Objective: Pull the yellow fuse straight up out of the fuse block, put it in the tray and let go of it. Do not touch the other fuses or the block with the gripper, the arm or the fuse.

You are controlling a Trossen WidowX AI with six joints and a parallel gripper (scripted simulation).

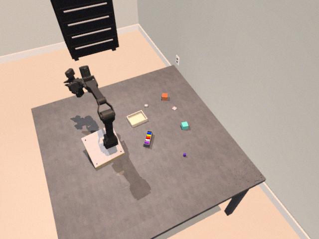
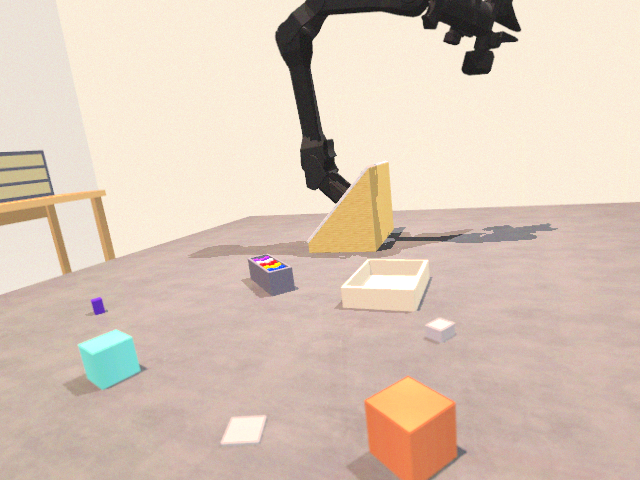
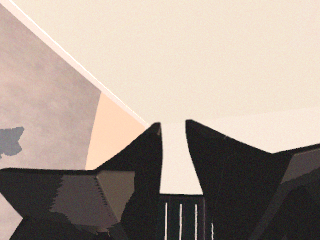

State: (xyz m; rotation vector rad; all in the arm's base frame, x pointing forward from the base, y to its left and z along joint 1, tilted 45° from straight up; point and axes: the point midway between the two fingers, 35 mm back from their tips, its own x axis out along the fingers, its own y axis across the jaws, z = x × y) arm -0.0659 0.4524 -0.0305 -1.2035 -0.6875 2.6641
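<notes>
My gripper tip is now 37 cm short of the yellow fuse, 42 cm to the left of it and 38 cm above it. Also, from my gripper tip: blue fuse (39 cm ahead, 41 cm to the right, 38 cm below); cream tray (38 cm ahead, 22 cm to the right, 40 cm below); red fuse (36 cm ahead, 44 cm to the right, 38 cm below).
</notes>
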